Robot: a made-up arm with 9 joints. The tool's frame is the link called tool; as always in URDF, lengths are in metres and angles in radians. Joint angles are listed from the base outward.
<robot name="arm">
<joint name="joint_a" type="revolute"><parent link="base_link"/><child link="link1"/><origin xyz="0 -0.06 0.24" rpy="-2.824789 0.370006 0.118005"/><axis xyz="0 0 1"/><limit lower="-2.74" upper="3.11"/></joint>
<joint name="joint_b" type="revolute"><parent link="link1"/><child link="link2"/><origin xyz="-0.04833 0.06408 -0.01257" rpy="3.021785 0.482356 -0.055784"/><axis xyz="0 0 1"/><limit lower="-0.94" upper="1.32"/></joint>
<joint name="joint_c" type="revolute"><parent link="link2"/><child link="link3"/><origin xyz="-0.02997 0.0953 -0.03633" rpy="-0.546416 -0.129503 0.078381"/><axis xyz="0 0 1"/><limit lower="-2.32" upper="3"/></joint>
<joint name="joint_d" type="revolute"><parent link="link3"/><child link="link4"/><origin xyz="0.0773 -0.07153 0.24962" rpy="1.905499 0.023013 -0.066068"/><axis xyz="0 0 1"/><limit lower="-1.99" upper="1.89"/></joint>
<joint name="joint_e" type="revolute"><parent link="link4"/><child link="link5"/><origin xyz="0.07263 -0.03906 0.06" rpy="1.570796 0 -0.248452"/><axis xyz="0 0 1"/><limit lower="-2.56" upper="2.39"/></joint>
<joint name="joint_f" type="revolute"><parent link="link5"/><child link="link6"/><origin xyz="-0.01 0.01 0.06" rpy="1.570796 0 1.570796"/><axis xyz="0 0 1"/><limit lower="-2.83" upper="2.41"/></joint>
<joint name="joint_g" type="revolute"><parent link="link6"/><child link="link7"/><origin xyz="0.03 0 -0.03" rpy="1.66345 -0.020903 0.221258"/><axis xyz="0 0 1"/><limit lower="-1.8" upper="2.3"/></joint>
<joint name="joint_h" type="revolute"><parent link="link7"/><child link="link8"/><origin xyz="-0.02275 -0.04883 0.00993" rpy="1.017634 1.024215 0.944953"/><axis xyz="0 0 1"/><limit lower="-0.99" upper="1.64"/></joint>
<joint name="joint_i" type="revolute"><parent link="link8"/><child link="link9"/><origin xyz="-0.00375 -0.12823 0.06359" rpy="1.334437 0.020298 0.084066"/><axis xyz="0 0 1"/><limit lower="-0.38" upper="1.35"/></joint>
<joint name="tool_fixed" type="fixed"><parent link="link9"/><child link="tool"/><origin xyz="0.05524 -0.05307 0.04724" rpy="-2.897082 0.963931 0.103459"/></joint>
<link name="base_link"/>
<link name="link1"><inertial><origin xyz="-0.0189 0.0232 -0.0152"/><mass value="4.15"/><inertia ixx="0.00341" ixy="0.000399" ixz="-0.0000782" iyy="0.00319" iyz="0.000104" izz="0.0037"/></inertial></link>
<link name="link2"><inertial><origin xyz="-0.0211 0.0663 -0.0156"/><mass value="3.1"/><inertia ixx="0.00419" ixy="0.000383" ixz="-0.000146" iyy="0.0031" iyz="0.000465" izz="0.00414"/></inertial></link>
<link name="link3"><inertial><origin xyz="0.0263 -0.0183 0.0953"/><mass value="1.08"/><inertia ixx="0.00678" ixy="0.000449" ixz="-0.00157" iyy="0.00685" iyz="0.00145" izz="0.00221"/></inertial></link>
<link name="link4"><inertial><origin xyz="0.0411 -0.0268 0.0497"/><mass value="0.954"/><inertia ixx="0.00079" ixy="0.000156" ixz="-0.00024" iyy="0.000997" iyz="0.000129" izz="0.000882"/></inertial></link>
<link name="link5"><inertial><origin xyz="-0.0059 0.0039 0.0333"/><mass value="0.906"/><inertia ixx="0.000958" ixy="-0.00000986" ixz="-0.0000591" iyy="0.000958" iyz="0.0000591" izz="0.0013"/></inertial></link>
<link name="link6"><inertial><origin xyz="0.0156 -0.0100 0.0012"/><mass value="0.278"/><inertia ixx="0.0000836" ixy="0" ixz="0" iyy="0.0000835" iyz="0" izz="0.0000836"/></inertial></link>
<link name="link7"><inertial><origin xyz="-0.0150 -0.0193 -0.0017"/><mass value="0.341"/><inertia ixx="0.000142" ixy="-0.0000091" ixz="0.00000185" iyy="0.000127" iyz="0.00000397" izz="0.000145"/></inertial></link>
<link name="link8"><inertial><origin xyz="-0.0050 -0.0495 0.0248"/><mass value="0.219"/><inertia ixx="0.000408" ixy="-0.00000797" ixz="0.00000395" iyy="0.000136" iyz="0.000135" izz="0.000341"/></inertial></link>
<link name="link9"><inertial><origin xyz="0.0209 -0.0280 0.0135"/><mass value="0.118"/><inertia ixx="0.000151" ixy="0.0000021" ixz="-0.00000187" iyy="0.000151" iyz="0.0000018" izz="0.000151"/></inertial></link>
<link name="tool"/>
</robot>
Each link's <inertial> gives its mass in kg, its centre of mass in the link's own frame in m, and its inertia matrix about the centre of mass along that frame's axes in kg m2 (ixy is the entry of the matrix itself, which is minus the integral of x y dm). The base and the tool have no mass. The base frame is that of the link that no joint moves.
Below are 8 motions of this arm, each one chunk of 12 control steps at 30 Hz.
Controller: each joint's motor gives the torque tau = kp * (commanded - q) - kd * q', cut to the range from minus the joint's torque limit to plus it. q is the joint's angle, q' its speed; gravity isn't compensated. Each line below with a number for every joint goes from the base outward.
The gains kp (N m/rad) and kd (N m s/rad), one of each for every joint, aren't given. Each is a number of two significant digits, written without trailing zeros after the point. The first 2 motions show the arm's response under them.
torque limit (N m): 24 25 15 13 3.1 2.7 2.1 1.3 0.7
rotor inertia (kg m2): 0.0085 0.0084 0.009 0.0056 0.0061 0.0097 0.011 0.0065 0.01
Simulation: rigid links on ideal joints. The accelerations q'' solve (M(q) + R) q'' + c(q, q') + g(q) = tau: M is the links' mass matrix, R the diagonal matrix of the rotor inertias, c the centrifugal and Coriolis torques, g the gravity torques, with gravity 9.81 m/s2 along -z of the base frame. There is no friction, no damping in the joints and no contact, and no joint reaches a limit. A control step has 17 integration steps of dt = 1/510 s. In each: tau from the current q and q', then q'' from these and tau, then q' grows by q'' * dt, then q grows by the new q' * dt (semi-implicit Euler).
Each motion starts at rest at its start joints. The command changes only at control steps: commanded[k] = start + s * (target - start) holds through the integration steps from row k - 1 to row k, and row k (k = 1, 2, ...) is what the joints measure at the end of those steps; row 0 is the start. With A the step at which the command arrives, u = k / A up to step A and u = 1 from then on. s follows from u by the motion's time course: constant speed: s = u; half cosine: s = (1 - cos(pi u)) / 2; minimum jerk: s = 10 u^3 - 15 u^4 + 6 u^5; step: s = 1 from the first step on.
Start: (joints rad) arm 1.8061 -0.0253 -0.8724 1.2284 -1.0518 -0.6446 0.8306 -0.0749 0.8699
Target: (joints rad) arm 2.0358 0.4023 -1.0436 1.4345 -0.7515 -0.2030 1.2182 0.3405 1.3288
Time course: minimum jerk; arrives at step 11
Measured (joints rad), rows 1 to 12:
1: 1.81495 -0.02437 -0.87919 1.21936 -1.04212 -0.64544 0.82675 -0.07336 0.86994
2: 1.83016 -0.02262 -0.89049 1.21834 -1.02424 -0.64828 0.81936 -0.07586 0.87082
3: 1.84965 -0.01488 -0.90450 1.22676 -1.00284 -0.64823 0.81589 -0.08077 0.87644
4: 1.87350 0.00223 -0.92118 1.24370 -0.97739 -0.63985 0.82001 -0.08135 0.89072
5: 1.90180 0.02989 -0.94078 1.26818 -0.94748 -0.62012 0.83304 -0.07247 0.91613
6: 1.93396 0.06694 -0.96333 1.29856 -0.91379 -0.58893 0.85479 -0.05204 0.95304
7: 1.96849 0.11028 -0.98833 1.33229 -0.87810 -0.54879 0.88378 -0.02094 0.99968
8: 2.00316 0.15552 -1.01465 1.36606 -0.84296 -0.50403 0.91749 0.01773 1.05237
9: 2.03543 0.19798 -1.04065 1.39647 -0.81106 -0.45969 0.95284 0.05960 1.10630
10: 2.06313 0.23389 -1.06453 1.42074 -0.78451 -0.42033 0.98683 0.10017 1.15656
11: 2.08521 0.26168 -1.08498 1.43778 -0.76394 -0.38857 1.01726 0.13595 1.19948
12: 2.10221 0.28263 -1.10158 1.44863 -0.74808 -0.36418 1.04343 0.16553 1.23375
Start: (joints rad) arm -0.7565 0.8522 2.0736 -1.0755 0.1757 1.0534 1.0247 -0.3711 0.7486
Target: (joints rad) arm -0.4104 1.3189 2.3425 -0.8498 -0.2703 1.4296 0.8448 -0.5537 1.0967
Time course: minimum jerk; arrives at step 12
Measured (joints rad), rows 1 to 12:
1: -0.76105 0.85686 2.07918 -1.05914 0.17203 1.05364 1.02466 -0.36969 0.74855
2: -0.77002 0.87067 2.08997 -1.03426 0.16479 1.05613 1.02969 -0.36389 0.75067
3: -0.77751 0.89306 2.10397 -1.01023 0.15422 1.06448 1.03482 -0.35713 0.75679
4: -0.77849 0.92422 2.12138 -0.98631 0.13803 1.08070 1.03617 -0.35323 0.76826
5: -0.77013 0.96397 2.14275 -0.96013 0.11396 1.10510 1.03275 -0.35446 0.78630
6: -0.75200 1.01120 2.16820 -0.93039 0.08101 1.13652 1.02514 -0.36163 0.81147
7: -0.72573 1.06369 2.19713 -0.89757 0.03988 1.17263 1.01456 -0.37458 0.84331
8: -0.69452 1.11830 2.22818 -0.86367 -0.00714 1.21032 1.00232 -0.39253 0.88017
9: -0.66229 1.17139 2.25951 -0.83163 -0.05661 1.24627 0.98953 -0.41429 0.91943
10: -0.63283 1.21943 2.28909 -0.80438 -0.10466 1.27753 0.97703 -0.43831 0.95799
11: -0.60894 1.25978 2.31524 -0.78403 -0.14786 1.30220 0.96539 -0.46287 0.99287
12: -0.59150 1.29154 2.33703 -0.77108 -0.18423 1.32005 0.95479 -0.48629 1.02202
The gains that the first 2 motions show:
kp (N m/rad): 58 63 32 27 8.4 6.6 4.6 2.4 2.3
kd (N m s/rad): 6.8 8.4 5.5 2 1.3 0.9 0.9 0.35 0.33
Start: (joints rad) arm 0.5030 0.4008 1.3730 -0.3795 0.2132 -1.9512 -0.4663 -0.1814 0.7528
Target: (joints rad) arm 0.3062 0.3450 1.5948 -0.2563 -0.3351 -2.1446 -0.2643 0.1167 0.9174
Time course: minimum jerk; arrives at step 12
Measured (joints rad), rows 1 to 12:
1: 0.50575 0.40086 1.38123 -0.37439 0.21405 -1.95170 -0.47308 -0.18367 0.75226
2: 0.50943 0.40073 1.39253 -0.36402 0.21183 -1.95289 -0.48318 -0.18611 0.75146
3: 0.51037 0.39893 1.40451 -0.35323 0.20337 -1.95596 -0.49150 -0.18657 0.75175
4: 0.50687 0.39530 1.41794 -0.34176 0.18566 -1.96230 -0.49585 -0.18286 0.75455
5: 0.49813 0.39011 1.43376 -0.32875 0.15667 -1.97273 -0.49551 -0.17296 0.76082
6: 0.48420 0.38390 1.45246 -0.31407 0.11599 -1.98730 -0.49060 -0.15567 0.77086
7: 0.46590 0.37733 1.47381 -0.29837 0.06505 -2.00536 -0.48177 -0.13087 0.78433
8: 0.44473 0.37112 1.49703 -0.28280 0.00699 -2.02559 -0.47004 -0.09967 0.80029
9: 0.42259 0.36593 1.52089 -0.26868 -0.05384 -2.04630 -0.45661 -0.06418 0.81746
10: 0.40144 0.36227 1.54403 -0.25722 -0.11265 -2.06574 -0.44268 -0.02716 0.83437
11: 0.38287 0.36035 1.56518 -0.24911 -0.16523 -2.08247 -0.42926 0.00844 0.84973
12: 0.36769 0.35990 1.58351 -0.24429 -0.20915 -2.09583 -0.41696 0.04014 0.86266

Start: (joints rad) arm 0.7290 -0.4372 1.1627 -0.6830 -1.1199 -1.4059 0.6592 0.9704 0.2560
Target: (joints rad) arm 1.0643 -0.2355 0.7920 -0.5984 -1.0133 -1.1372 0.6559 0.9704 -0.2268
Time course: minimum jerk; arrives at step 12
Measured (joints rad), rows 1 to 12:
1: 0.73441 -0.43603 1.17169 -0.67915 -1.12775 -1.39906 0.65932 0.97146 0.25549
2: 0.74243 -0.43291 1.18287 -0.66944 -1.14017 -1.38781 0.66272 0.97684 0.25371
3: 0.75388 -0.42648 1.18946 -0.65938 -1.15087 -1.37559 0.66763 0.98411 0.24837
4: 0.77094 -0.41583 1.18872 -0.64946 -1.15808 -1.36073 0.67266 0.99147 0.23618
5: 0.79494 -0.40077 1.17959 -0.63911 -1.16132 -1.34171 0.67723 0.99800 0.21451
6: 0.82583 -0.38185 1.16228 -0.62810 -1.16076 -1.31804 0.68107 1.00324 0.18223
7: 0.86218 -0.36023 1.13809 -0.61676 -1.15690 -1.29035 0.68407 1.00696 0.14005
8: 0.90146 -0.33751 1.10918 -0.60586 -1.15052 -1.26020 0.68617 1.00915 0.09042
9: 0.94049 -0.31546 1.07820 -0.59633 -1.14257 -1.22971 0.68741 1.01001 0.03711
10: 0.97608 -0.29567 1.04793 -0.58898 -1.13403 -1.20121 0.68789 1.00997 -0.01547
11: 1.00575 -0.27923 1.02066 -0.58424 -1.12584 -1.17662 0.68780 1.00953 -0.06316
12: 1.02857 -0.26630 0.99762 -0.58183 -1.11871 -1.15699 0.68744 1.00926 -0.10306

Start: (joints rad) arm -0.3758 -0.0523 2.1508 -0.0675 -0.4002 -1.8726 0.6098 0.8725 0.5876
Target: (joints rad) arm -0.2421 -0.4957 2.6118 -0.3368 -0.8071 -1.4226 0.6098 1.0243 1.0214
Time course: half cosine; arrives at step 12
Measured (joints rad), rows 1 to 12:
1: -0.37267 -0.04914 2.15721 -0.07598 -0.40489 -1.86722 0.60630 0.87666 0.58761
2: -0.37117 -0.04695 2.17061 -0.08659 -0.41503 -1.85533 0.60349 0.88973 0.58978
3: -0.37121 -0.04913 2.19075 -0.10012 -0.42955 -1.83914 0.60238 0.90638 0.59721
4: -0.37116 -0.05767 2.21789 -0.11806 -0.44941 -1.81755 0.60254 0.92431 0.61180
5: -0.36947 -0.07376 2.25157 -0.14057 -0.47539 -1.78928 0.60362 0.94309 0.63426
6: -0.36490 -0.09776 2.29063 -0.16688 -0.50753 -1.75389 0.60537 0.96263 0.66428
7: -0.35670 -0.12920 2.33328 -0.19565 -0.54509 -1.71192 0.60755 0.98251 0.70068
8: -0.34469 -0.16682 2.37730 -0.22523 -0.58652 -1.66494 0.60988 1.00187 0.74161
9: -0.32926 -0.20873 2.42022 -0.25390 -0.62964 -1.61533 0.61207 1.01958 0.78474
10: -0.31130 -0.25249 2.45958 -0.28003 -0.67185 -1.56603 0.61385 1.03454 0.82753
11: -0.29206 -0.29536 2.49315 -0.30216 -0.71045 -1.52015 0.61500 1.04590 0.86737
12: -0.27300 -0.33449 2.51909 -0.31899 -0.74303 -1.48063 0.61536 1.05320 0.90182

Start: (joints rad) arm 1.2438 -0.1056 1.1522 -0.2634 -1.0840 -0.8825 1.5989 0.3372 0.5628
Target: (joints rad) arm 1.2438 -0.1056 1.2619 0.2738 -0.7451 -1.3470 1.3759 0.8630 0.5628
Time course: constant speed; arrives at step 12
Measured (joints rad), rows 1 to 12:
1: 1.25204 -0.10313 1.16522 -0.25398 -1.08345 -0.88031 1.59729 0.34620 0.56259
2: 1.26243 -0.09975 1.18622 -0.22843 -1.08510 -0.87863 1.59722 0.36907 0.56262
3: 1.27090 -0.09621 1.20800 -0.19351 -1.08392 -0.88481 1.59703 0.39955 0.56327
4: 1.27723 -0.09270 1.22880 -0.15407 -1.07827 -0.89916 1.59488 0.43305 0.56424
5: 1.28184 -0.08941 1.24811 -0.11259 -1.06812 -0.92004 1.59016 0.46794 0.56522
6: 1.28522 -0.08648 1.26588 -0.07035 -1.05398 -0.94573 1.58296 0.50397 0.56603
7: 1.28776 -0.08398 1.28223 -0.02794 -1.03651 -0.97488 1.57356 0.54127 0.56661
8: 1.28975 -0.08193 1.29731 0.01441 -1.01631 -1.00649 1.56231 0.57999 0.56700
9: 1.29140 -0.08030 1.31130 0.05664 -0.99388 -1.03992 1.54951 0.62011 0.56723
10: 1.29284 -0.07907 1.32436 0.09877 -0.96968 -1.07471 1.53543 0.66155 0.56735
11: 1.29415 -0.07816 1.33666 0.14084 -0.94404 -1.11057 1.52030 0.70414 0.56739
12: 1.29538 -0.07753 1.34831 0.18291 -0.91725 -1.14730 1.50430 0.74769 0.56738

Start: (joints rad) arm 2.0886 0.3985 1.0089 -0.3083 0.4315 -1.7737 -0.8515 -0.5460 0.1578
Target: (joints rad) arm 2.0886 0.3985 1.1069 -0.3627 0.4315 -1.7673 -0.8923 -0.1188 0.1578
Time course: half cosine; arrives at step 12
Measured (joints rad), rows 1 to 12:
1: 2.09810 0.40376 1.02160 -0.30258 0.43839 -1.77204 -0.85520 -0.55188 0.15713
2: 2.11120 0.40895 1.04074 -0.28983 0.44875 -1.76809 -0.86274 -0.56340 0.15547
3: 2.12322 0.41218 1.05890 -0.27981 0.45876 -1.76326 -0.87258 -0.57293 0.15297
4: 2.13308 0.41405 1.07542 -0.27466 0.46737 -1.75848 -0.88268 -0.57509 0.15020
5: 2.14065 0.41523 1.09072 -0.27382 0.47426 -1.75426 -0.89210 -0.56724 0.14766
6: 2.14616 0.41613 1.10526 -0.27610 0.47949 -1.75079 -0.90063 -0.54896 0.14562
7: 2.14997 0.41697 1.11927 -0.28038 0.48321 -1.74810 -0.90831 -0.52137 0.14417
8: 2.15247 0.41783 1.13280 -0.28569 0.48563 -1.74615 -0.91519 -0.48651 0.14327
9: 2.15400 0.41872 1.14569 -0.29124 0.48697 -1.74486 -0.92132 -0.44703 0.14286
10: 2.15488 0.41960 1.15770 -0.29639 0.48743 -1.74416 -0.92671 -0.40584 0.14285
11: 2.15534 0.42045 1.16849 -0.30067 0.48720 -1.74395 -0.93132 -0.36589 0.14315
12: 2.15554 0.42123 1.17773 -0.30369 0.48648 -1.74416 -0.93509 -0.33001 0.14366

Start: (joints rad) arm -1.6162 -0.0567 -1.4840 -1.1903 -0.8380 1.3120 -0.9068 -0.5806 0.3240
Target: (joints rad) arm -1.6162 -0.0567 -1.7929 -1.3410 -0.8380 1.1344 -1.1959 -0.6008 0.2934
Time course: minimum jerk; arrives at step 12
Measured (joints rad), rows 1 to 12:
1: -1.62030 -0.04515 -1.49458 -1.19361 -0.84094 1.31334 -0.90230 -0.58157 0.32447
2: -1.63124 -0.02872 -1.50632 -1.19667 -0.84705 1.31688 -0.89362 -0.58952 0.32548
3: -1.64486 -0.01245 -1.51769 -1.19906 -0.85397 1.31850 -0.88894 -0.60223 0.32600
4: -1.65863 0.00237 -1.53118 -1.20408 -0.86063 1.31619 -0.89074 -0.61637 0.32552
5: -1.67099 0.01518 -1.54866 -1.21348 -0.86642 1.30930 -0.89939 -0.63003 0.32394
6: -1.68106 0.02574 -1.57090 -1.22743 -0.87105 1.29800 -0.91426 -0.64222 0.32140
7: -1.68847 0.03408 -1.59746 -1.24488 -0.87439 1.28314 -0.93410 -0.65249 0.31816
8: -1.69320 0.04032 -1.62696 -1.26404 -0.87650 1.26608 -0.95718 -0.66069 0.31452
9: -1.69551 0.04469 -1.65735 -1.28277 -0.87757 1.24842 -0.98155 -0.66692 0.31082
10: -1.69580 0.04742 -1.68641 -1.29909 -0.87784 1.23179 -1.00527 -0.67135 0.30735
11: -1.69461 0.04883 -1.71224 -1.31161 -0.87756 1.21745 -1.02674 -0.67422 0.30435
12: -1.69263 0.04929 -1.73383 -1.31995 -0.87695 1.20595 -1.04505 -0.67578 0.30198

